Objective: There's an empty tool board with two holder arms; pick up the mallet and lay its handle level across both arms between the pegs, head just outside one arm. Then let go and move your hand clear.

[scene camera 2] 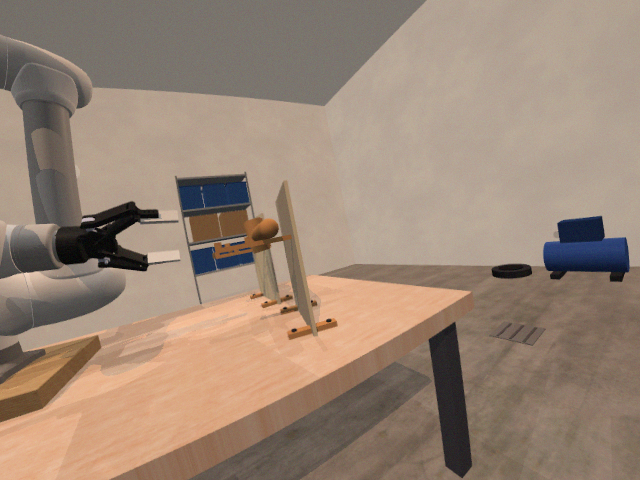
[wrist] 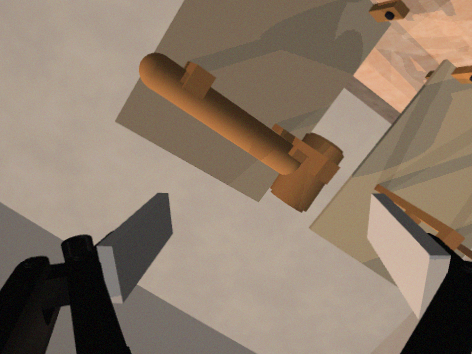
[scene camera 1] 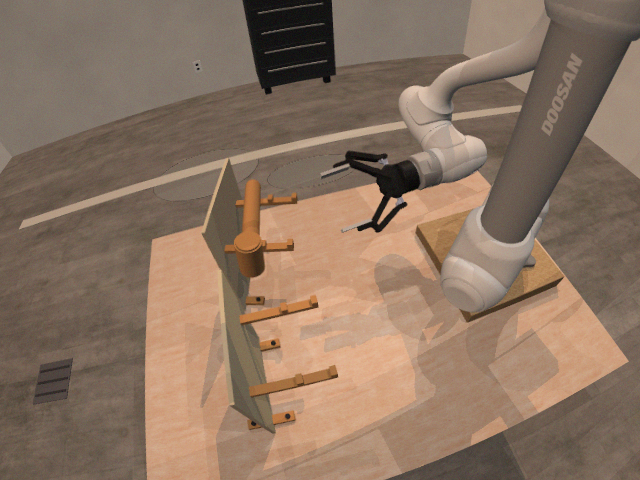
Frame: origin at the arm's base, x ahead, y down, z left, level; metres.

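Seen in the pictures: gripper, fingertip midpoint: (scene camera 2: 178, 237) (wrist: 265, 214) (scene camera 1: 331, 203).
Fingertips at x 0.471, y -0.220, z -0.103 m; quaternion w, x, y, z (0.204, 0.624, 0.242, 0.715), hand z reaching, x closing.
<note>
Offsets run from my fingertips to a thing's top centre. "*": to the spot under its first point. Level surfaces: height alone.
The mallet lies level across the two arms of the farther board (scene camera 1: 219, 206) (scene camera 2: 297, 258) in scene camera 1. Its handle {* dz -0.051, dx +0.183, dy +0.003 m} (scene camera 1: 251, 206) (wrist: 225, 120) rests close to the panel, and its head {dz +0.078, dx +0.202, dy -0.024 m} (scene camera 1: 250, 260) (wrist: 302, 185) is just outside the arm nearer the other board. The empty tool board (scene camera 1: 237, 346) (scene camera 2: 266, 281) (wrist: 360, 215) stands beside it, with two pegged holder arms, an upper arm (scene camera 1: 271, 312) and a lower arm (scene camera 1: 279, 384) in scene camera 1. My gripper (scene camera 1: 333, 202) (scene camera 2: 178, 236) (wrist: 265, 214) is wide open and empty, facing the mallet from the robot's side, apart from it.
Both boards stand on small bolted feet on the wooden table {dy +0.263 m} (scene camera 1: 178, 320) (scene camera 2: 361, 304). A wooden base block (scene camera 1: 434, 232) (scene camera 2: 69, 364) is under the robot. A black drawer cabinet (scene camera 1: 294, 41), a shelf unit (scene camera 2: 211, 179) and a blue compressor (scene camera 2: 586, 255) stand away from the table.
</note>
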